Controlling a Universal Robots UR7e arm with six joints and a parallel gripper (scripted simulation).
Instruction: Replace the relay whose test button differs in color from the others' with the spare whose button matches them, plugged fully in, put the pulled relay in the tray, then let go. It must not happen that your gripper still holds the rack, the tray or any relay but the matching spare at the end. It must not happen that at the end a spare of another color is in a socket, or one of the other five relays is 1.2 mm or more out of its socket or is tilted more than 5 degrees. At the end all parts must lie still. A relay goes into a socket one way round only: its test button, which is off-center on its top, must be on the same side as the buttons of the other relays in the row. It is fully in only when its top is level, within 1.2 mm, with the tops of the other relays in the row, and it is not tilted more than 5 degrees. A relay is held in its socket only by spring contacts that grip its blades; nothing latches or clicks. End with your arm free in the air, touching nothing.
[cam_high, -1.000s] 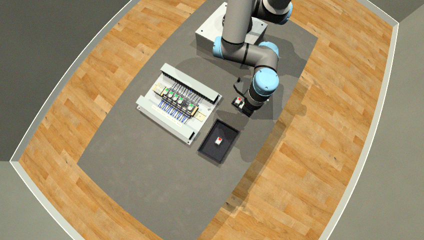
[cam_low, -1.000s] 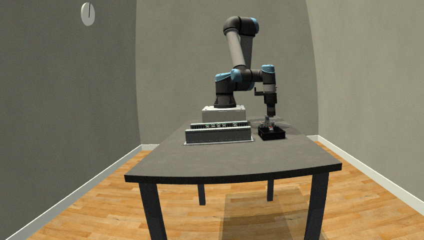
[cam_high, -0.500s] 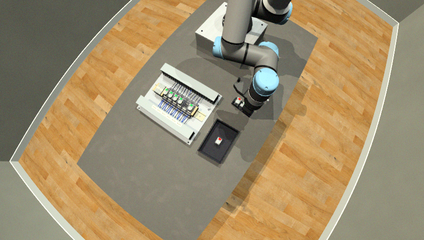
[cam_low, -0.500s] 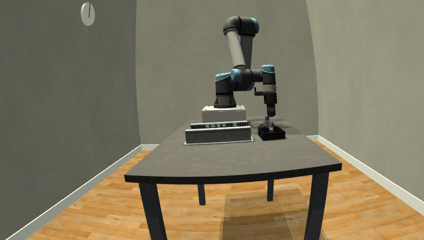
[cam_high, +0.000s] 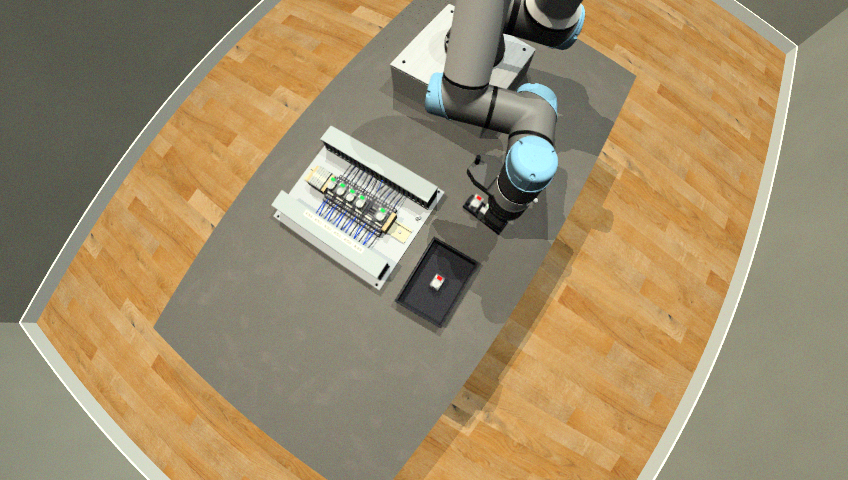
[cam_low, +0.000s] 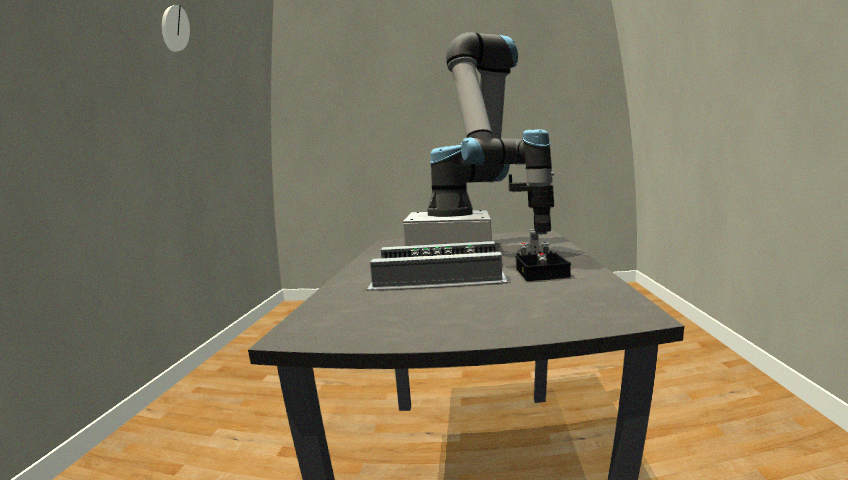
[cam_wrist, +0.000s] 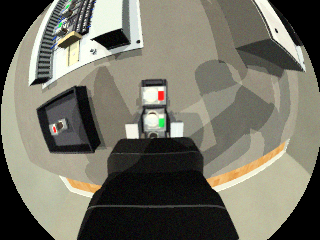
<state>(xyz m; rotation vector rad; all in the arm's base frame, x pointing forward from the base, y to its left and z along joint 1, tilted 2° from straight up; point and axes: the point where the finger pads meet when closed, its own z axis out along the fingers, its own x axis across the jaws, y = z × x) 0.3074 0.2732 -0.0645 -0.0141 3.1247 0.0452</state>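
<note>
My gripper is now 3 cm above the black spare holder. From my hand the other things lie so: tray 19 cm ahead, 1 cm to the left, 2 cm below; panel 17 cm ahead, 25 cm to the right, 3 cm below.
</note>
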